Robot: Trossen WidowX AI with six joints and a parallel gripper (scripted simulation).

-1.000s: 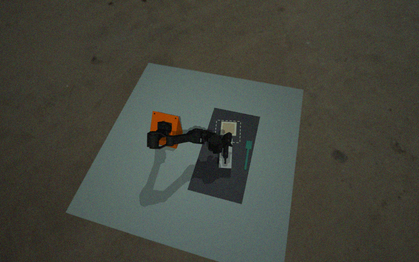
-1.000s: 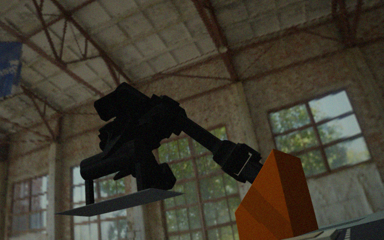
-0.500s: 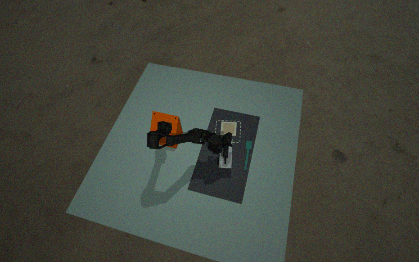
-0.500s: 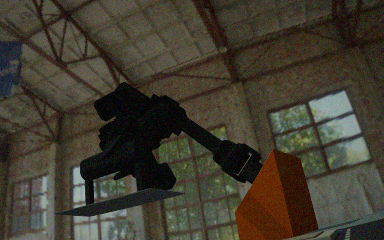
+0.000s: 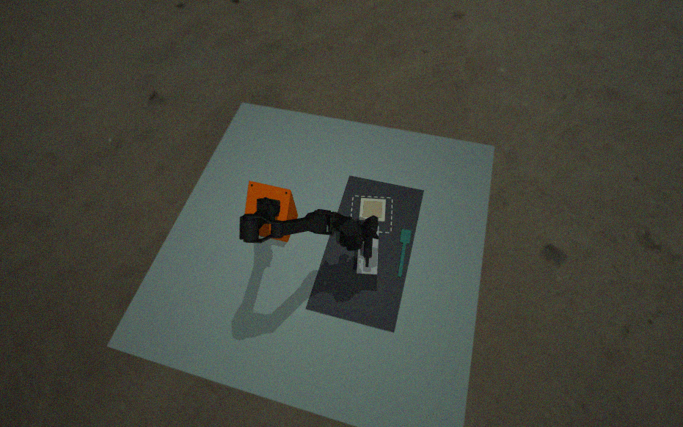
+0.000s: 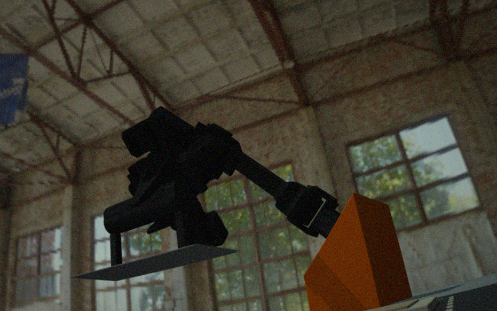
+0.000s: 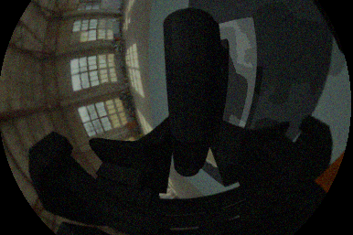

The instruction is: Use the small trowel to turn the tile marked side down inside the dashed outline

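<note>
Now: the dark mat 30 mm behind my gripper tip, 40 mm to the left of it and 160 mm below it. The rest, counted from my gripper tip: tile 50 mm behind, 210 mm to the left, 130 mm below; teal spatula-like tool 110 mm ahead, 60 mm to the left, 130 mm below; small trowel 30 mm behind, 10 mm below.
</note>
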